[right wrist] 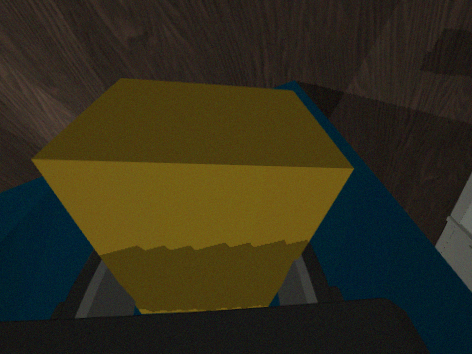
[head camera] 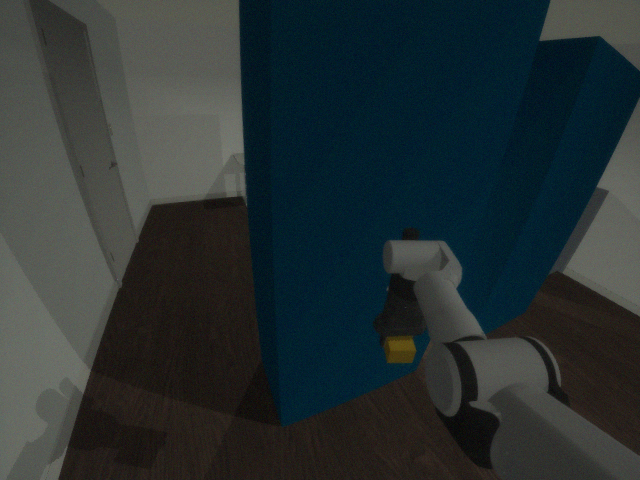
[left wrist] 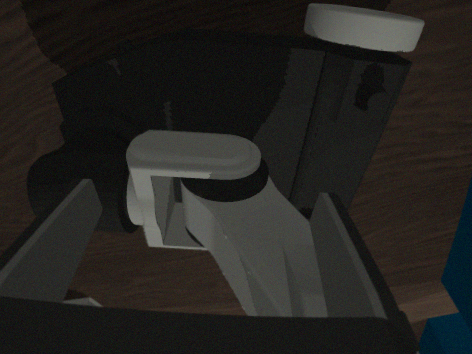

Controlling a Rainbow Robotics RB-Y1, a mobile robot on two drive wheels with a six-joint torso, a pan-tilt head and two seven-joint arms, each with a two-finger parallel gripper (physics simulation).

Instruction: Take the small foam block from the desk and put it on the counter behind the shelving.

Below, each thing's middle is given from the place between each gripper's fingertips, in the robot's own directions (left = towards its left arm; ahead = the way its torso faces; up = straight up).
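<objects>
Right hand: 2 cm below the yellow foam block (head camera: pixel 398 349) and 1 cm past it.
My left hand is 450 mm below the yellow foam block, 500 mm short of it and 450 mm to the left of it.
</objects>
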